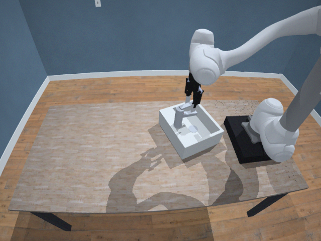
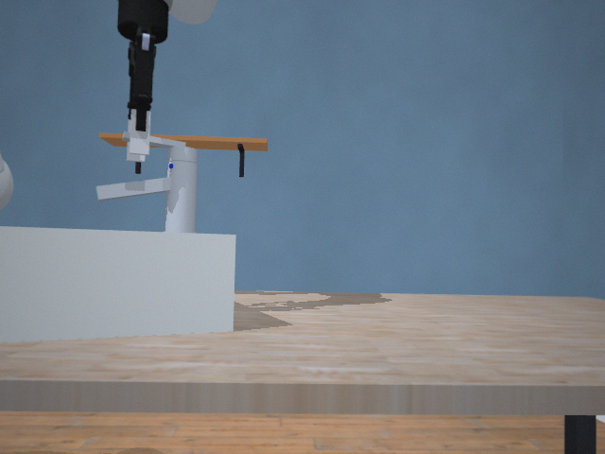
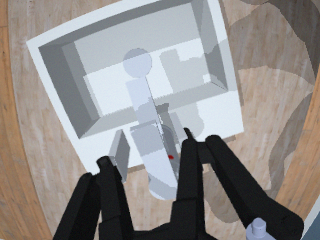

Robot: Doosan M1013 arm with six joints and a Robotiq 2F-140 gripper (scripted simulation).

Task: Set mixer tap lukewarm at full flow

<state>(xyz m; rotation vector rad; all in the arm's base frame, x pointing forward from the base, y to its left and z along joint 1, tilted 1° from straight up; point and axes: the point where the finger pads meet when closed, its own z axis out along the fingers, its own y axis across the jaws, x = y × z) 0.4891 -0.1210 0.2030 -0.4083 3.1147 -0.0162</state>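
My hand is 2 cm short of the lever and 1 cm to the right of it. The rest, counted from my hand: white basin 24 cm below, 5 cm behind, 1 cm to the right; then grey mixer tap 5 cm below, 5 cm ahead, 1 cm to the left.
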